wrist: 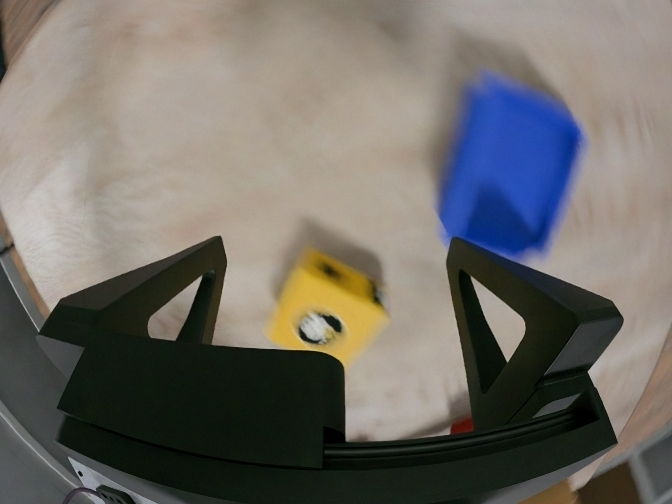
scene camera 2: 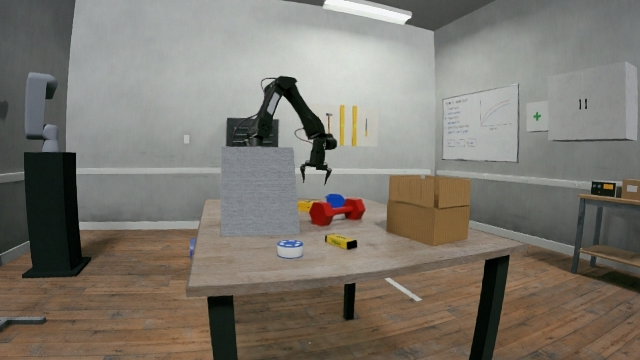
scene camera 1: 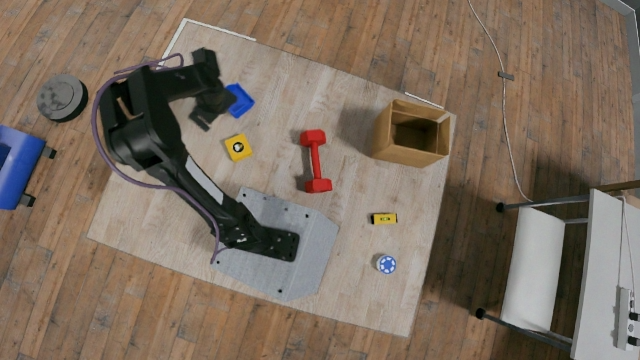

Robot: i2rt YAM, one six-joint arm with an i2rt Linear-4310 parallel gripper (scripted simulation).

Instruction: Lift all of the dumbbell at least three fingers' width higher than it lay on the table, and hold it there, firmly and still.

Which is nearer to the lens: the red dumbbell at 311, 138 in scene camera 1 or the cardboard box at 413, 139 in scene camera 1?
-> The red dumbbell.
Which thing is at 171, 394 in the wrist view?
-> My gripper.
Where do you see a blue tray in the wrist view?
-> At 524, 137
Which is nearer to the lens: the red dumbbell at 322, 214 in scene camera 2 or the cardboard box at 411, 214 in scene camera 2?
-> The cardboard box.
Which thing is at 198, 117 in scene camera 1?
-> My gripper.
